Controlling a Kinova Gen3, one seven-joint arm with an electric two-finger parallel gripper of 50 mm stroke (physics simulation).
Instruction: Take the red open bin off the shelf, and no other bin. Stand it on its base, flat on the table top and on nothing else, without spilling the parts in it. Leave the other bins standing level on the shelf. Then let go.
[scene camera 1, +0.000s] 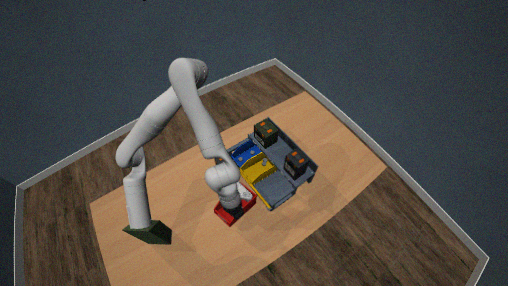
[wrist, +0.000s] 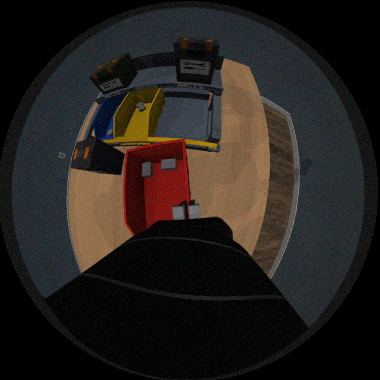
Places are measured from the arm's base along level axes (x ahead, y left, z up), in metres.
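Where they show: gripper, fingertip midpoint: (scene camera 1: 240, 212) (wrist: 188, 206); arm's base, origin of the base link: (scene camera 1: 141, 224).
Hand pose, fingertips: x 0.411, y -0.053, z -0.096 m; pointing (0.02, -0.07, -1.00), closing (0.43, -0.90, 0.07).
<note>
Things, the pixels of their top centre, and the offset from my fingertips. "spot": a spot on its surface instead. Level surfaces: height alone.
- red open bin, surface spot: (wrist: 167, 192) spot: 0.004 m ahead, 0.046 m left, 0.049 m down
- yellow bin, surface spot: (wrist: 134, 122) (scene camera 1: 254, 168) spot: 0.156 m ahead, 0.230 m left, 0.093 m down
- blue bin, surface spot: (wrist: 106, 117) spot: 0.157 m ahead, 0.356 m left, 0.079 m down
- grey shelf, surface spot: (wrist: 185, 114) (scene camera 1: 278, 186) spot: 0.231 m ahead, 0.095 m left, 0.105 m down
- dark box, middle of its top: (wrist: 80, 152) 0.017 m ahead, 0.259 m left, 0.021 m up
- wooden table top, its level: 0.111 m down
The red open bin (scene camera 1: 224, 215) (wrist: 167, 192) is off the shelf, in front of it, and looks about upright. Two grey parts show inside it in the wrist view. My gripper (scene camera 1: 237, 213) (wrist: 188, 206) is shut on the bin's right side wall as seen in the wrist view, with one finger inside and one outside. The bin's underside is hidden, and I cannot tell whether it touches the table top. The yellow bin (scene camera 1: 256, 171) (wrist: 134, 122) and the blue bin (scene camera 1: 247, 154) (wrist: 106, 117) stand side by side on the grey shelf (scene camera 1: 276, 188) (wrist: 185, 114), with small parts in them.
Two dark toolboxes (scene camera 1: 266, 132) (wrist: 196, 60) with orange latches stand on the shelf unit's upper part. Another dark box (wrist: 98, 156) stands left of the red bin, close to the shelf's front edge. The wooden table top (scene camera 1: 195, 250) (wrist: 230, 165) extends around the shelf.
</note>
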